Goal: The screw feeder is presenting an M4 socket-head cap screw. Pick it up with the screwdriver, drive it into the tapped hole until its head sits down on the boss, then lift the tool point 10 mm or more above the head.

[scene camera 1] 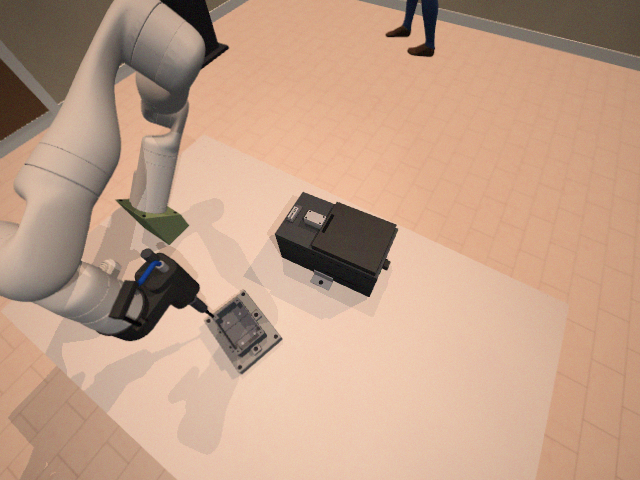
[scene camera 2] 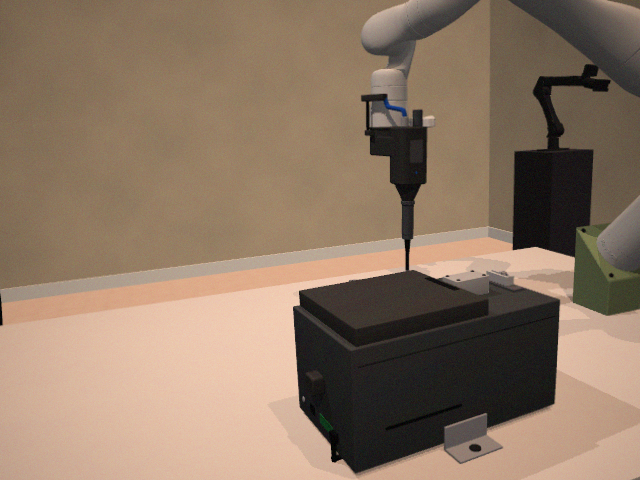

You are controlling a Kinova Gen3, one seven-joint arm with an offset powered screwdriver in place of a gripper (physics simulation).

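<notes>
My screwdriver (scene camera 1: 211, 315) stands with its thin bit tip over the left corner area of the grey plate (scene camera 1: 267, 342); its height above the plate is hard to judge. In scene camera 2 the screwdriver points straight down, and the tip is hidden behind the feeder. The plate carries a darker raised part (scene camera 1: 239, 326) with bosses and holes. The black screw feeder (scene camera 1: 356, 237) (scene camera 2: 454, 361) stands apart from the plate, with a light block (scene camera 1: 314, 218) (scene camera 2: 467, 284) on top. The screw is too small or hidden to see, so whether the bit holds it cannot be told.
A green wedge base (scene camera 1: 165, 225) (scene camera 2: 604, 289) carries the arm beside the feeder. A metal bracket (scene camera 1: 321, 280) (scene camera 2: 467, 439) sticks out at the feeder's foot. A black pedestal (scene camera 2: 552, 201) with a small black arm stands behind. A person's legs (scene camera 1: 430, 25) show on the floor beyond.
</notes>
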